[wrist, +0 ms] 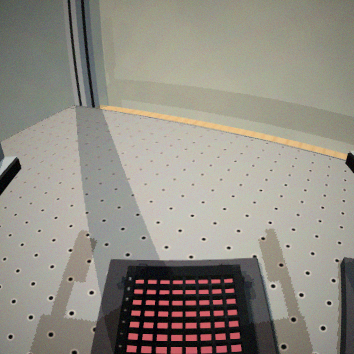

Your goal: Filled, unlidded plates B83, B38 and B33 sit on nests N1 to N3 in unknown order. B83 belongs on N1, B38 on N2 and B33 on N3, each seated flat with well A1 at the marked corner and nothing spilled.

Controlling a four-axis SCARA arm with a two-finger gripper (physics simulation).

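Frame: origin at the arm's base, x ahead, y left, z up, level; centimetres.
Seen in the pictures: gripper, fingertip midpoint: (181, 138).
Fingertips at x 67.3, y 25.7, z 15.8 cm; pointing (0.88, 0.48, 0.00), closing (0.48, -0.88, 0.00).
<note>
Offsets run from my fingertips to a thing's top centre. "pt": to the spot under its first point. Level surfaces: height alone.
A black plate {dy -1.0, dx -2.1, dz -11.9 cm} (184, 303) with rows of pinkish-red filled wells and no lid sits on a dark nest {pt dy -4.1, dx +3.2, dz -13.3 cm} (257, 307) at the bottom centre of the wrist view. The far part of the plate shows; its near part is cut off by the frame. Its label, the nest's label and the A1 mark do not show, so I cannot read which plate or nest this is. My gripper (181, 138) is open and empty, its fingertips at the far left and right edges of the view. The plate lies lower in the view than the fingertips, between them sideways.
The edge of another dark block {pt dy -10.9, dx +5.8, dz -13.3 cm} (348, 305) shows at the lower right. A perforated light table top {dz -14.5 cm} (200, 200) extends back to a wooden strip {pt dy +10.4, dx +32.5, dz -14.4 cm} (225, 129) along the wall. A grooved grey upright (82, 55) stands at the back left. Shadows fall on both sides of the nest.
</note>
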